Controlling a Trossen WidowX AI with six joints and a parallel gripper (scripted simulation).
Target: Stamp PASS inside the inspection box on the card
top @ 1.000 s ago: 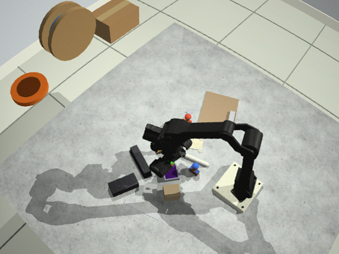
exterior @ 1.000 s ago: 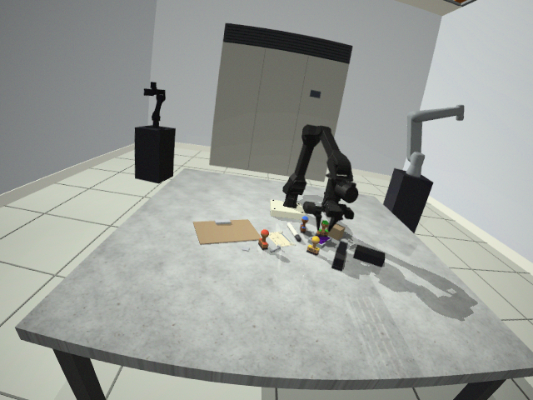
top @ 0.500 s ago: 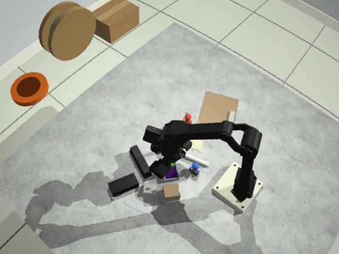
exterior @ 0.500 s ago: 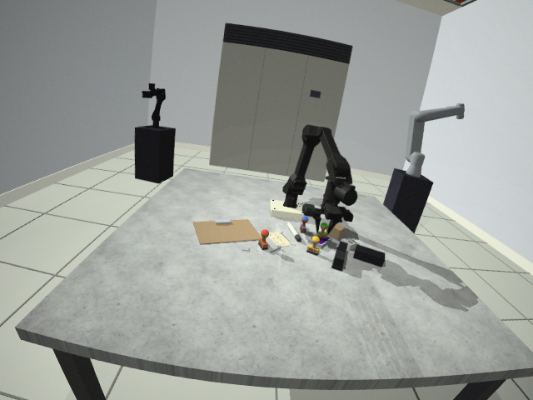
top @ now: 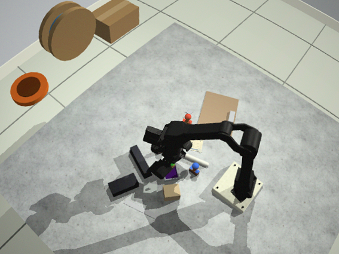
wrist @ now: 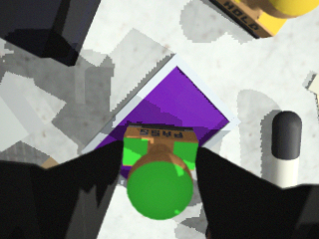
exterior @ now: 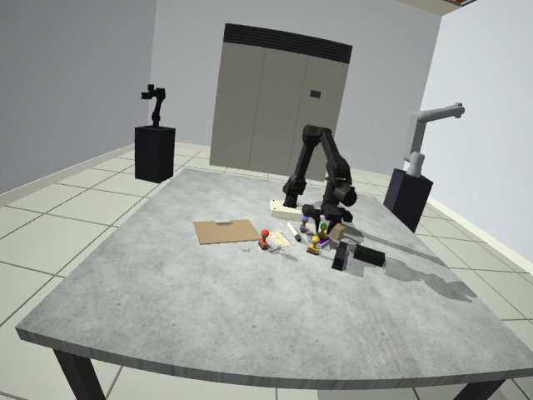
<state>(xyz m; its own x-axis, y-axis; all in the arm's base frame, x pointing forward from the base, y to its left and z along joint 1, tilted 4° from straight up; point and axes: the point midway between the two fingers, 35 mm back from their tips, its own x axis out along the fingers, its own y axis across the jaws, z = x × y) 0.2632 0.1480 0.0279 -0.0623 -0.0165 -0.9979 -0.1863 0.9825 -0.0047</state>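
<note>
My gripper tip is right at the green pass stamp. Also, from my gripper tip: purple ink pad (3 cm below); then yellow-knobbed stamp (9 cm ahead, 3 cm to the right, 2 cm below); then blue-knobbed stamp (7 cm behind, 7 cm to the right, 2 cm below).
</note>
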